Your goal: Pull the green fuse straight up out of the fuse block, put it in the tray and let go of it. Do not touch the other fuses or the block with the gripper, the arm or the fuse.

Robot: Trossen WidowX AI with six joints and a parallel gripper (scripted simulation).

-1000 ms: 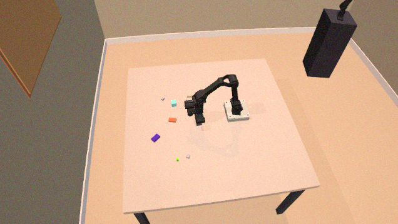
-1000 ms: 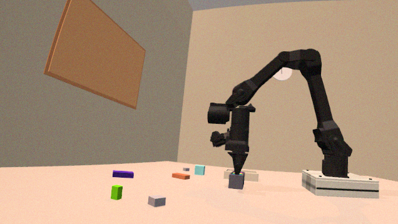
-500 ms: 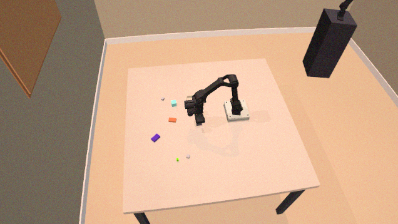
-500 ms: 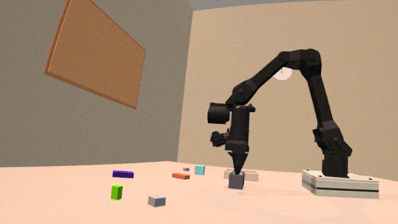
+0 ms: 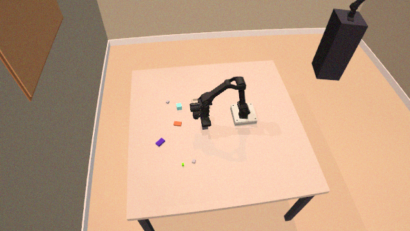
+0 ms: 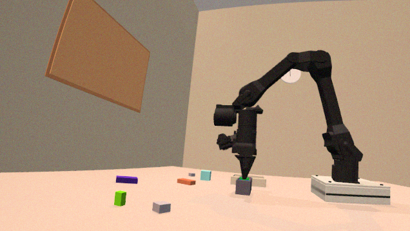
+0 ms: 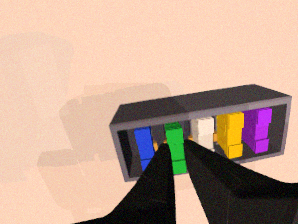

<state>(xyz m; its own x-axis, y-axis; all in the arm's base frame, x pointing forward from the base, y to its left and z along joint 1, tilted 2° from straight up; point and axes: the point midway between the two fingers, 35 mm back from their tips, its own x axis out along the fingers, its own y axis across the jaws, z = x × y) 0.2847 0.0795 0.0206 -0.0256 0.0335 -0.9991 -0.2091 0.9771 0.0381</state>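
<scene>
The blue fuse lies 2 cm to the left of my gripper tip and 2 cm below it. Also, from my gripper tip: green fuse (1 cm below); white fuse (2 cm to the right, 2 cm below); yellow fuse (4 cm to the right, 2 cm below, 1 cm ahead).
</scene>
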